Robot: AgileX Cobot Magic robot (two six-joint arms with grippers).
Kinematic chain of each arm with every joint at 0, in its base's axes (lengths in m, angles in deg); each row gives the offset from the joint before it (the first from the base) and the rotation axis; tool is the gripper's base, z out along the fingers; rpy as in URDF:
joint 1: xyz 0 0 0.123 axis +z
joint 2: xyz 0 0 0 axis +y
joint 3: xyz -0.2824 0 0.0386 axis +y
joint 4: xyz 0.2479 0 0.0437 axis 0.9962 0 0.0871
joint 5: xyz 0 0 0 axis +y
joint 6: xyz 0.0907 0 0.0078 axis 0.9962 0 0.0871
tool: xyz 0 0 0 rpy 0 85 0
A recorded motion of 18 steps. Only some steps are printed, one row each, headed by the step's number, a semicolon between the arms.
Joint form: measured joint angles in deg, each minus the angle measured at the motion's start. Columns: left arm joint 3, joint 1, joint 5, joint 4, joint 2, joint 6; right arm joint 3, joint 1, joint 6, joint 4, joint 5, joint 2.
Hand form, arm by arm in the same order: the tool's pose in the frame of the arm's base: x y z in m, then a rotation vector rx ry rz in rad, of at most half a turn. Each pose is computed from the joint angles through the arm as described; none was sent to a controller.
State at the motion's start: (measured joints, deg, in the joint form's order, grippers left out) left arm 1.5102 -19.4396 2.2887 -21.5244 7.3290 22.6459; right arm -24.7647 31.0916 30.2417 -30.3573 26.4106 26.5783
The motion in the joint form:
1: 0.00 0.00 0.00 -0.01 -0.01 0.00; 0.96 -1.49 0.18 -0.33 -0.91 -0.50
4: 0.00 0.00 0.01 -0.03 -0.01 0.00; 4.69 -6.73 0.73 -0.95 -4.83 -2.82
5: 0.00 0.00 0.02 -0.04 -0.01 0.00; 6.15 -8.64 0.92 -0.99 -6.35 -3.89
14: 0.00 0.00 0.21 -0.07 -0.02 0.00; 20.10 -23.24 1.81 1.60 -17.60 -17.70
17: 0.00 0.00 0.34 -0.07 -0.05 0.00; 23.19 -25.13 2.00 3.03 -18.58 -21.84
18: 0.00 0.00 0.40 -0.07 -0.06 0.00; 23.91 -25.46 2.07 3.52 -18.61 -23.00
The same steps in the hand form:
1: 0.0627 -0.0236 0.1928 0.3110 1.6520 -0.2532; 0.0937 0.0302 0.2858 -0.3046 1.8827 0.1648
4: 0.0627 -0.0236 0.1928 0.3108 1.6522 -0.2535; 0.0915 0.0223 0.2730 -0.2403 1.8545 0.1313
5: 0.0627 -0.0236 0.1928 0.3107 1.6524 -0.2537; 0.0900 0.0195 0.2681 -0.2158 1.8414 0.1230
14: 0.0626 -0.0237 0.1925 0.3118 1.6552 -0.2548; 0.0678 0.0025 0.2190 -0.0078 1.6925 0.0871
17: 0.0626 -0.0238 0.1924 0.3127 1.6567 -0.2553; 0.0624 0.0007 0.2065 0.0355 1.6606 0.0950
18: 0.0625 -0.0238 0.1923 0.3132 1.6575 -0.2556; 0.0611 0.0004 0.2035 0.0475 1.6528 0.0997

